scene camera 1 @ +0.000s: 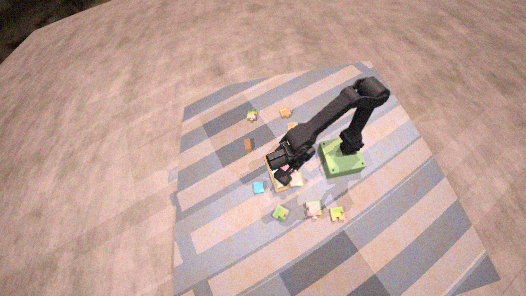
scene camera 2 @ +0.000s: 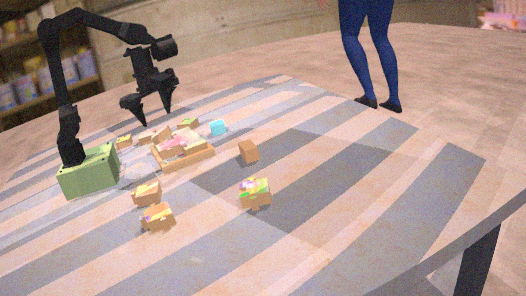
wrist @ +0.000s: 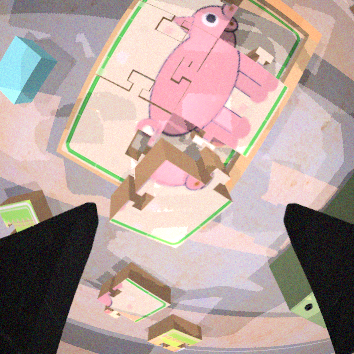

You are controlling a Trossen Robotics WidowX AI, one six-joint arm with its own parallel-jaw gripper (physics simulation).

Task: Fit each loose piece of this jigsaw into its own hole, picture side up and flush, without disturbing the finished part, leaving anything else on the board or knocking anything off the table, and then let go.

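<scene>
The jigsaw board [scene camera 2: 187, 163] [wrist: 309, 42] has an orange-brown rim and a finished pink pig part [wrist: 192, 85]. An empty hole shows at its snout-side corner in the wrist view. A cream piece [scene camera 2: 161, 135] [wrist: 175, 220] with a green edge and some pink leans tilted over the tail-side corner, picture side visible, partly covering the hole there. Another cream piece [scene camera 1: 313, 208] [scene camera 2: 145, 137] [wrist: 142, 300] lies off the board, picture side up. My gripper [scene camera 2: 157, 119] [wrist: 194, 214] is open and empty above the tilted piece, its fingers apart on either side in the wrist view.
A cyan block [scene camera 1: 258, 187] [scene camera 2: 217, 127] [wrist: 20, 70] stands beside the board. Green-yellow pieces [scene camera 1: 280, 213] [scene camera 1: 337, 214], a brown block [scene camera 1: 247, 144] [scene camera 2: 248, 151], orange pieces [scene camera 1: 285, 112] [scene camera 2: 158, 216] and a multicoloured piece [scene camera 1: 252, 115] [scene camera 2: 255, 189] lie around. The green base [scene camera 1: 342, 162] [scene camera 2: 90, 175] is near.
</scene>
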